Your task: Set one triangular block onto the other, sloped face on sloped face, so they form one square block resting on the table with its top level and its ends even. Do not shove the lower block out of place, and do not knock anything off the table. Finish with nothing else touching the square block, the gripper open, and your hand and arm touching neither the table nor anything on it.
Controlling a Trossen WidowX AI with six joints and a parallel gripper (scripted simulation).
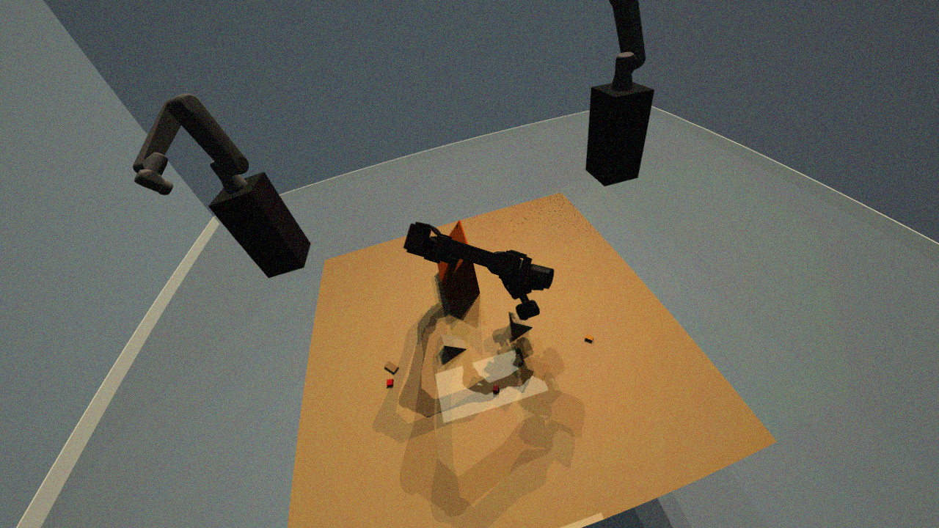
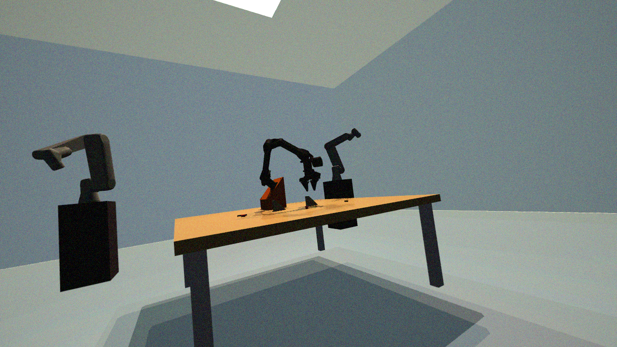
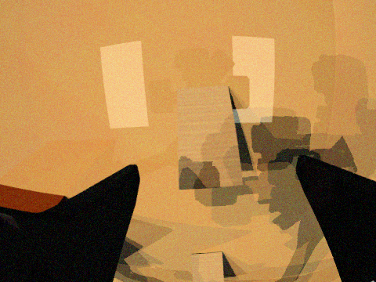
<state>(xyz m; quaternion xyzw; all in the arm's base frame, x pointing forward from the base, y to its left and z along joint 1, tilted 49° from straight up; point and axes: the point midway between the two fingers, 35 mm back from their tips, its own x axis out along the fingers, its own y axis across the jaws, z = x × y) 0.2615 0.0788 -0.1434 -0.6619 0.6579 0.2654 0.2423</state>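
My gripper tip is now 2 cm to the left of the triangular block and 8 cm above it. The rest, counted from my gripper tip: brown block: 2 cm ahead, 47 cm to the right, 9 cm below; then orange cube: 13 cm ahead, 19 cm to the left, 9 cm below.
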